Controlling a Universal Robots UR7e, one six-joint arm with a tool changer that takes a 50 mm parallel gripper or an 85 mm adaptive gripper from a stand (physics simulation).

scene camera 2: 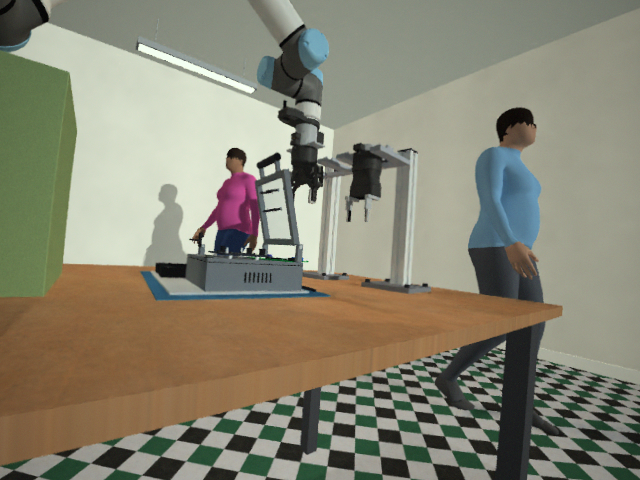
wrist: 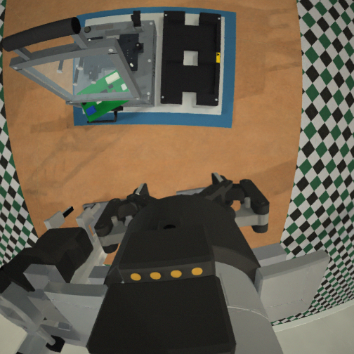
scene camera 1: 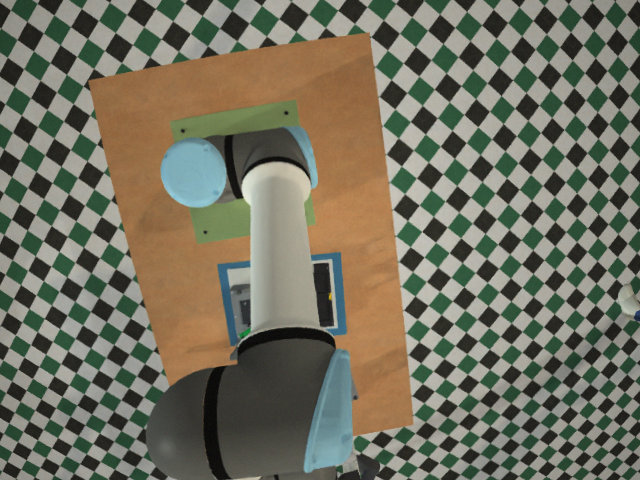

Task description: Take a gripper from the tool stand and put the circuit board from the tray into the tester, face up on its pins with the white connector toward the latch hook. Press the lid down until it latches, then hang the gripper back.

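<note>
The green circuit board lies askew across the hinge-side edge of the grey tester, partly under its raised lid and partly past the edge. Its white connector faces up in the wrist view. The latch hook stands at the opposite side. The black tray holds no board. My adaptive gripper is mounted on the arm, open and empty, high above the table beside the stand. It is hidden in scene camera 1.
The tool stand has two posts, and the parallel gripper hangs in it, close beside my gripper. Tester and tray are on a blue-edged mat. A green block stands on the table. Two people stand behind.
</note>
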